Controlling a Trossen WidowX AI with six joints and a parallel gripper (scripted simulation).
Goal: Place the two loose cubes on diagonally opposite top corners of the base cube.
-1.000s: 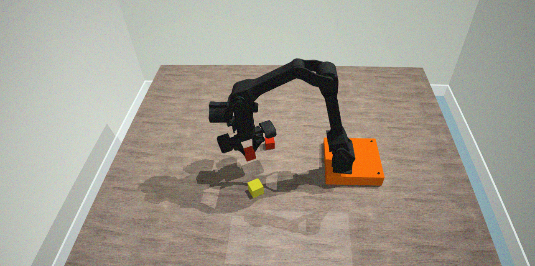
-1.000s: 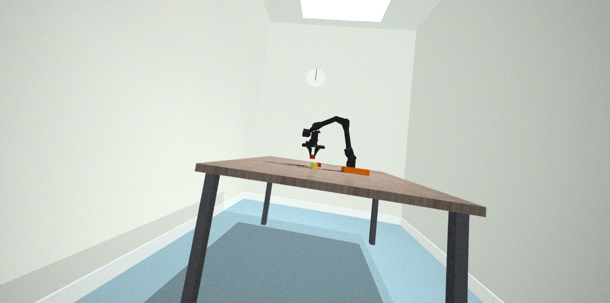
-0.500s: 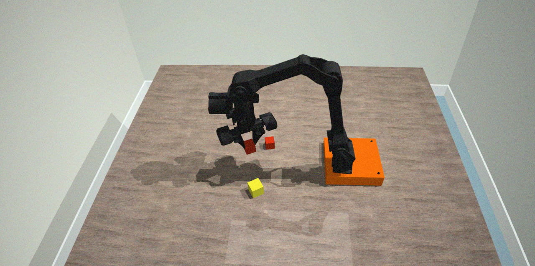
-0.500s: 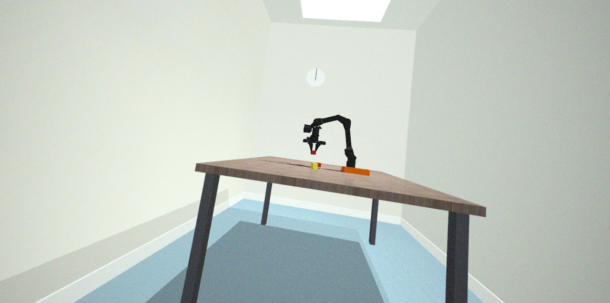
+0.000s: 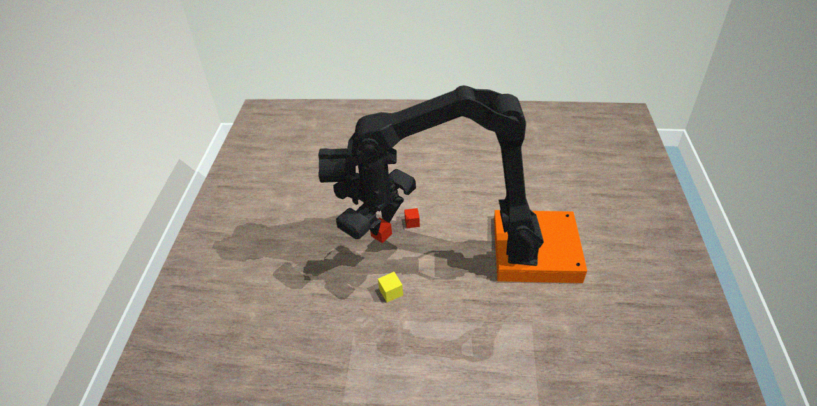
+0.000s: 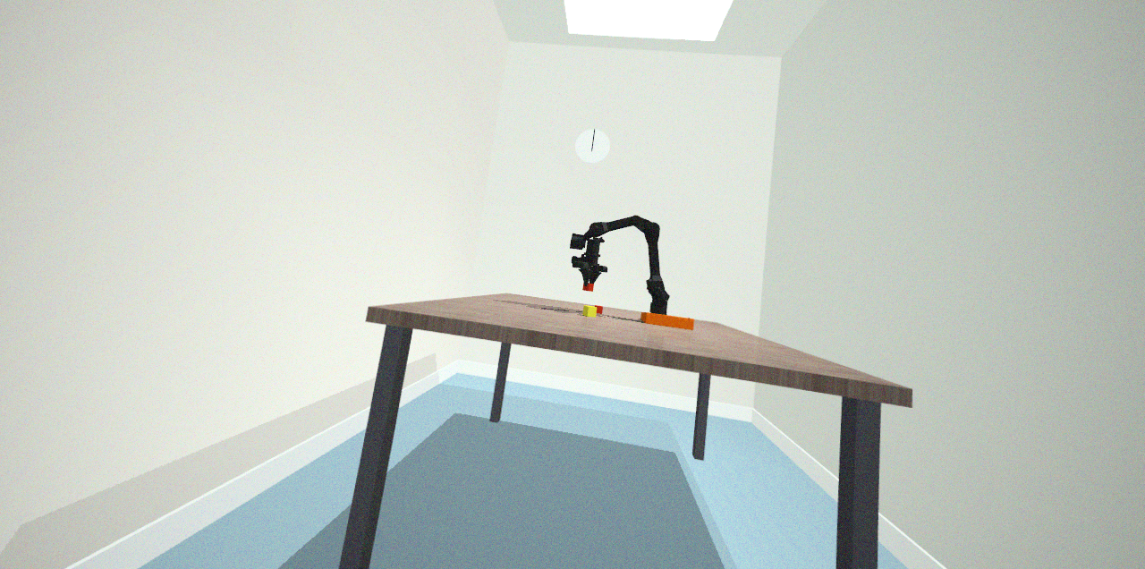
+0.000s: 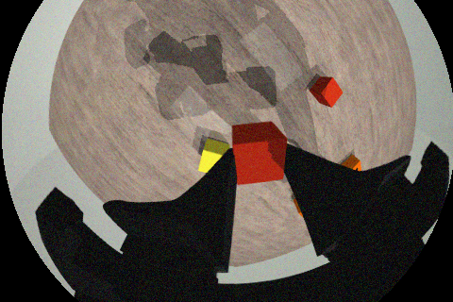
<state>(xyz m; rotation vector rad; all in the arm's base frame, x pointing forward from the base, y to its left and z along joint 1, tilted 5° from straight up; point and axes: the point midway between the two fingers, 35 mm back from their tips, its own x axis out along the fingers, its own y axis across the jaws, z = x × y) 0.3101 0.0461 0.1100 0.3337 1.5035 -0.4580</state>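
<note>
My gripper tip is now 10 cm above the yellow base cube, 8 cm to the right of it and 3 cm past it.
</note>
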